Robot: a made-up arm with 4 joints. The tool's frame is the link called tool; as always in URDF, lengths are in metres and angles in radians. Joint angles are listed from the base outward. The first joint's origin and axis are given. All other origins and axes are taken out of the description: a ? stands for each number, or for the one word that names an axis. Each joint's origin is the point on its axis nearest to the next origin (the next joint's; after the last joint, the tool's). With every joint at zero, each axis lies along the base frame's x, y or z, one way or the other. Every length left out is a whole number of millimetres.
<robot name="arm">
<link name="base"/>
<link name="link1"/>
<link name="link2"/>
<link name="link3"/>
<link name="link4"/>
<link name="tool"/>
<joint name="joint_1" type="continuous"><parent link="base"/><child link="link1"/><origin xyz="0 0.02 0.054" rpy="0 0 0"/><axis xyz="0 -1 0"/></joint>
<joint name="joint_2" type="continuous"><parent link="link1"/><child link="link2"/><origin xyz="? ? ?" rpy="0 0 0"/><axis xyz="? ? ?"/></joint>
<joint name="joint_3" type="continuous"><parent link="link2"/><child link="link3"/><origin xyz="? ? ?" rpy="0 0 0"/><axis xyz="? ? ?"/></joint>
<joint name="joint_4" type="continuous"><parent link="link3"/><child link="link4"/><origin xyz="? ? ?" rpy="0 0 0"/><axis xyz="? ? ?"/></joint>
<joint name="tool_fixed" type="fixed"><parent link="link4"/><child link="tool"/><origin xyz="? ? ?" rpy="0 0 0"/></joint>
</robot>
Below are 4 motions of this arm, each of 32 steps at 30 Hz.
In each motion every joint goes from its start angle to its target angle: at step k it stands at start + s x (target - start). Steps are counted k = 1, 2, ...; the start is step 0. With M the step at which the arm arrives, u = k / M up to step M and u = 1 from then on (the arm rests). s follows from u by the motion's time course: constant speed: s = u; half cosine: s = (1 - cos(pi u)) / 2; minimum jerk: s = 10 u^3 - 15 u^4 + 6 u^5.
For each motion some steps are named. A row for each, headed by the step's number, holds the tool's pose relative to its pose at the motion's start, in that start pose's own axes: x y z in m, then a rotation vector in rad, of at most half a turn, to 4 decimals.
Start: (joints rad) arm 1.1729 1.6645 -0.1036 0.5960
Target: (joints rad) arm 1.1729 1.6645 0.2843 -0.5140
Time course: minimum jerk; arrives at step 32
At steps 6, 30, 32:
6: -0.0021 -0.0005 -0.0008 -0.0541 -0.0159 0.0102
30: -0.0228 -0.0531 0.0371 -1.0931 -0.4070 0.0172
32: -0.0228 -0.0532 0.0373 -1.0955 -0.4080 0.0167

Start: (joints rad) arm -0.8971 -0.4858 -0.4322 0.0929
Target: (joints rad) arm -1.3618 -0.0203 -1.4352 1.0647
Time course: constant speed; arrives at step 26
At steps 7, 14, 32:
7: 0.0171 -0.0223 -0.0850 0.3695 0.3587 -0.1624
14: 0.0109 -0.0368 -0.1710 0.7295 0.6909 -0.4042
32: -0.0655 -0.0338 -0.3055 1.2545 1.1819 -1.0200

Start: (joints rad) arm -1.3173 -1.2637 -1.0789 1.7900
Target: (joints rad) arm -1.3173 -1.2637 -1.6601 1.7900
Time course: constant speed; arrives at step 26
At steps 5, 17, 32:
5: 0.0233 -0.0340 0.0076 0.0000 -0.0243 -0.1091
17: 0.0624 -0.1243 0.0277 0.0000 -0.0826 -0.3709
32: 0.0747 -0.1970 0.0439 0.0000 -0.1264 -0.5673

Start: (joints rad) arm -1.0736 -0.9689 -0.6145 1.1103
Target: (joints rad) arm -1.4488 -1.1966 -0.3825 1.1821
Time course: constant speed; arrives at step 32
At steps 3, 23, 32:
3: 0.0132 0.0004 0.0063 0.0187 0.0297 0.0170
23: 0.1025 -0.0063 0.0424 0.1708 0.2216 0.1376
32: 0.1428 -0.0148 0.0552 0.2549 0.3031 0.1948

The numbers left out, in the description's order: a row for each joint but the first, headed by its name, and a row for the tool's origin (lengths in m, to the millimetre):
joint_2: xyz 0.051 0 0.343, axis 0 0 -1
joint_3: xyz -0.16 -0.361 0, axis 0 -1 0
joint_4: xyz 0.3 0 0.11, axis 1 0 0
tool: xyz 0 0.104 -0.066

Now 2 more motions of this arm.
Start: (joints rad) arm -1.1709 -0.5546 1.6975 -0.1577
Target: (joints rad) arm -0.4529 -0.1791 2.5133 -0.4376
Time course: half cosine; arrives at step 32
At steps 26, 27, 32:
26: -0.3227 0.1826 0.5513 -0.3958 -1.4155 0.0031
27: -0.3395 0.1865 0.5592 -0.4013 -1.4557 -0.0018
32: -0.3797 0.1952 0.5755 -0.4128 -1.5500 -0.0145

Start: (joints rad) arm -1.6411 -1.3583 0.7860 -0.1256
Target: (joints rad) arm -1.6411 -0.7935 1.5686 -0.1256
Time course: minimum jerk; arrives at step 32
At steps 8, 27, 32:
8: -0.0145 -0.0045 0.0349 -0.0430 -0.0754 -0.0495
27: -0.1830 0.0990 0.2916 -0.5157 -0.7063 -0.3121
32: -0.1892 0.1070 0.2979 -0.5349 -0.7274 -0.3157

